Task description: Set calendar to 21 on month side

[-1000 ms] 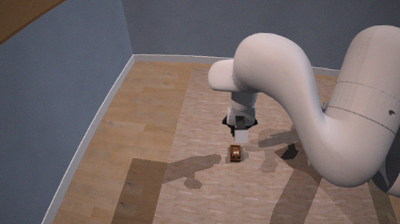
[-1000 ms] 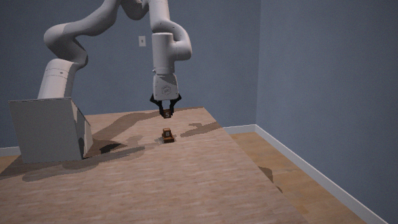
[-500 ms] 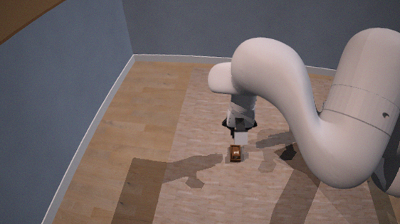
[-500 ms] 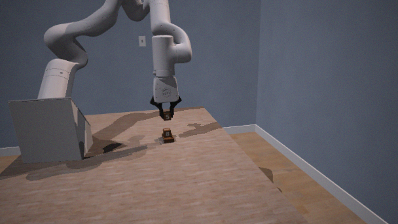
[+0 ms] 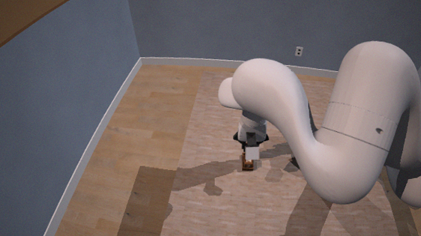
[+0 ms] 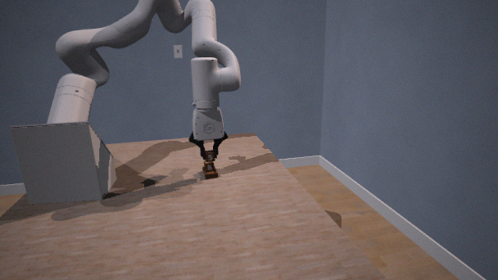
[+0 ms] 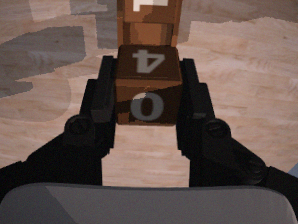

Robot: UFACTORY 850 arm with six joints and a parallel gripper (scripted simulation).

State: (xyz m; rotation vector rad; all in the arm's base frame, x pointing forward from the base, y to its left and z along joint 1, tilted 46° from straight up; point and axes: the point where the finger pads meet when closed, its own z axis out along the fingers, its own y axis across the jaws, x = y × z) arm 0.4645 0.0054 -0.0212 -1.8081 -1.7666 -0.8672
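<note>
Now: hand 2 cm to the right of the brown tray and 8 cm above it. Also, from my hand: brown wooden date cube: 1 cm below.
</note>
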